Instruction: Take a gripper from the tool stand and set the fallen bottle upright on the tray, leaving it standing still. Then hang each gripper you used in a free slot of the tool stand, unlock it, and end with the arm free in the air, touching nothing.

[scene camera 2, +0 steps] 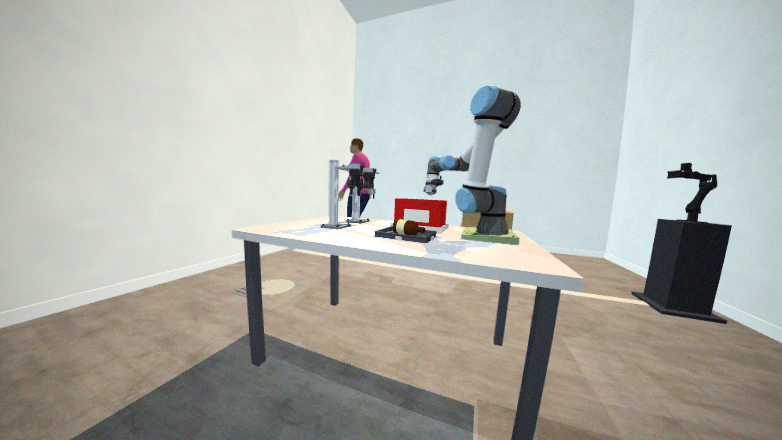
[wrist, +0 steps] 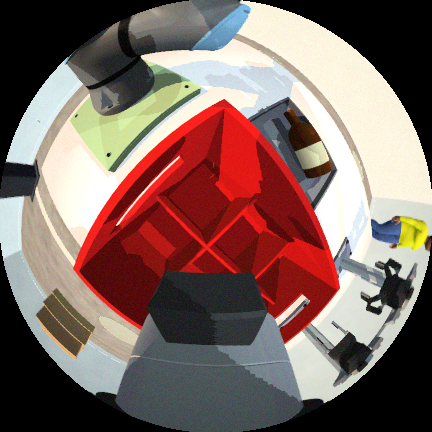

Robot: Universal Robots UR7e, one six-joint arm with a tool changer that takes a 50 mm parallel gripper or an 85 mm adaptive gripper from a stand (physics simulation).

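Pixels of known places: hand at its tool point: point(scene camera 2: 430, 193); arm's base at its link origin: point(scene camera 2: 492, 232) point(wrist: 122, 89).
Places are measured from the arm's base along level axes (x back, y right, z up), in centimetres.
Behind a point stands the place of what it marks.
The brown bottle point(scene camera 2: 407, 227) @[x -37.4, y -24.3, z 1.9 cm] point(wrist: 310, 145) @[x -38.1, y -17.7, z 3.8 cm] with a cream label lies on its side on the dark tray point(scene camera 2: 382, 234) @[x -47.6, y -29.8, z -1.7 cm] point(wrist: 270, 128) @[x -30.8, y -17.2, z -2.6 cm]. The tool stand point(scene camera 2: 333, 194) @[x -83.6, y -19.4, z 15.5 cm] point(wrist: 365, 271) @[x -84.0, y -17.2, z 10.9 cm] is at the table's left in the scene view. The adaptive gripper point(scene camera 2: 356, 188) point(wrist: 372, 280) hangs on it with fingers apart; the parallel gripper point(scene camera 2: 373, 193) point(wrist: 336, 341) hangs beside it, its finger gap unclear. The arm's wrist end point(scene camera 2: 430, 190) @[x -36.3, y 9.1, z 17.7 cm] carries no gripper and is in the air above the red box, apart from the stand.
A red open box point(scene camera 2: 421, 205) @[x -37.7, y -0.3, z 11.3 cm] point(wrist: 240, 150) @[x -30.4, y 0.2, z 11.5 cm] with inner dividers stands behind the tray in the scene view. The arm's base is on a green plate point(scene camera 2: 486, 236) @[x -2.7, y -11.2, z -0.7 cm] point(wrist: 90, 127) @[x -2.2, y 10.9, z 0.0 cm]. A person in pink point(scene camera 2: 359, 159) is behind the stand; one in yellow point(wrist: 414, 232) shows in the wrist view.
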